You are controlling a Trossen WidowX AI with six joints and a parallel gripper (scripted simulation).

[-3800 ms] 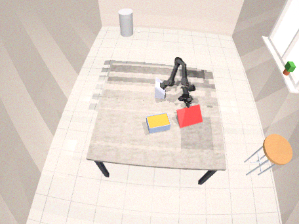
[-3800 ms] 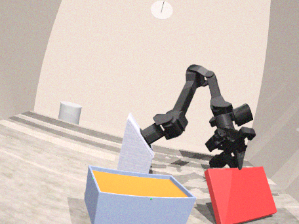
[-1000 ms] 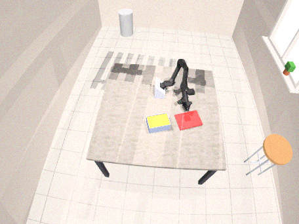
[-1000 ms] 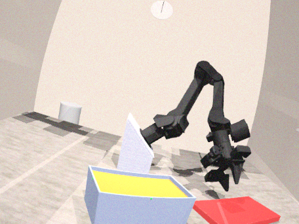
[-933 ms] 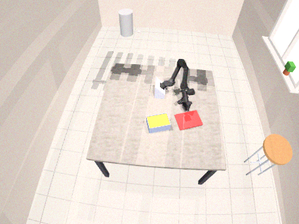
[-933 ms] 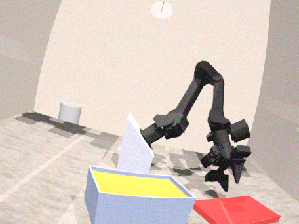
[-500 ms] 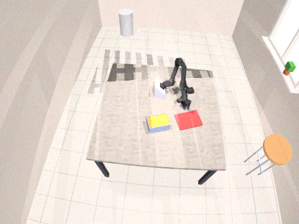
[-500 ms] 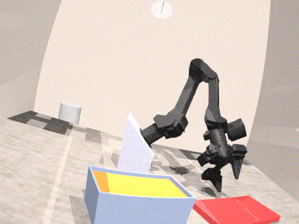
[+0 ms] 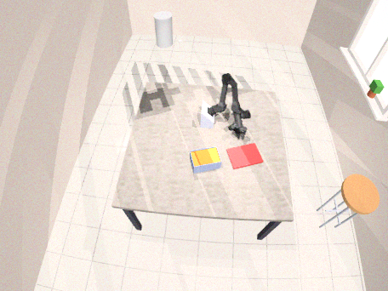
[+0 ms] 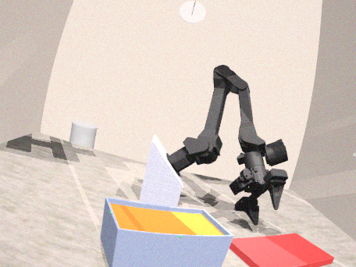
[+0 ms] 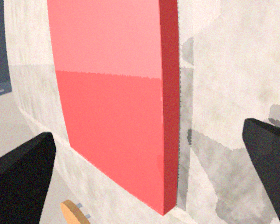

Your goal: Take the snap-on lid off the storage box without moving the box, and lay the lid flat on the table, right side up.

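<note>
Now: gripper tip 12 cm short of the lid, 5 cm above it and 3 cm to the right of it. Round my gripper tip: storage box: 28 cm to the right, 18 cm ahead, 1 cm below.
</note>
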